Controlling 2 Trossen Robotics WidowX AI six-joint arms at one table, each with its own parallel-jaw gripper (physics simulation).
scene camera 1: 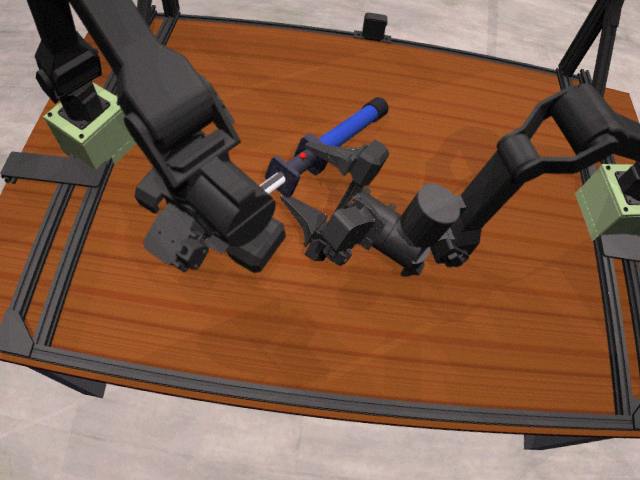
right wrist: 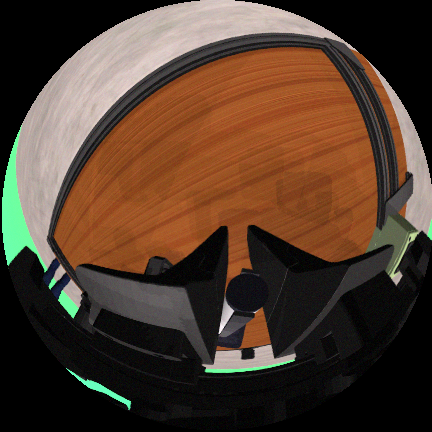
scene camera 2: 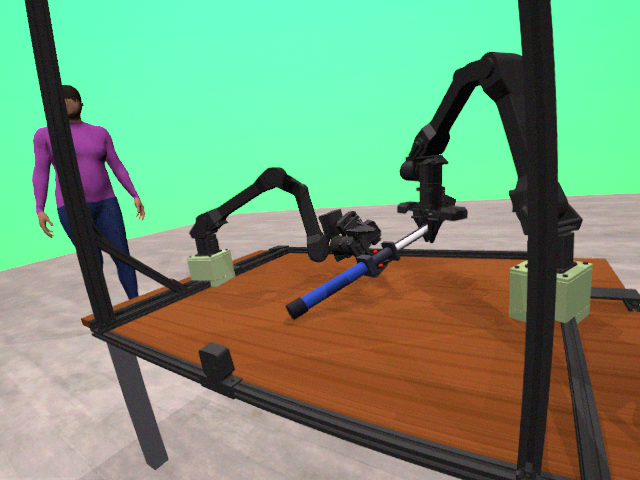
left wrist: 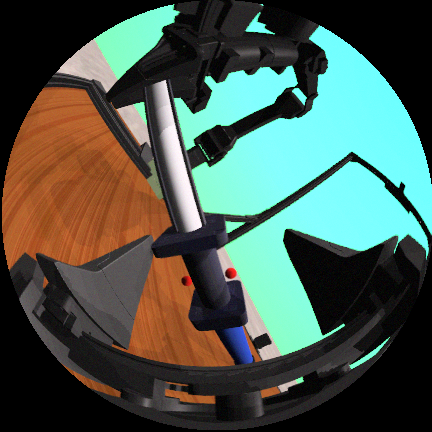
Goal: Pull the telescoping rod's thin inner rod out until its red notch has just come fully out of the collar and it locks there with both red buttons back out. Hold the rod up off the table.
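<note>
The rod slants down from my right gripper, which is shut on the free end of its white inner rod. The dark collar has a flange at each end. Two red buttons stand out at its sides. The blue tube ends low in a black cap; I cannot tell whether it touches the table. No red notch shows. My left gripper is open, its fingers wide on either side of the collar region.
The wooden table has a dark metal frame round its edge. A small black box is mounted on that frame. Upright dark posts rise at the table's edge. A person stands beyond the table.
</note>
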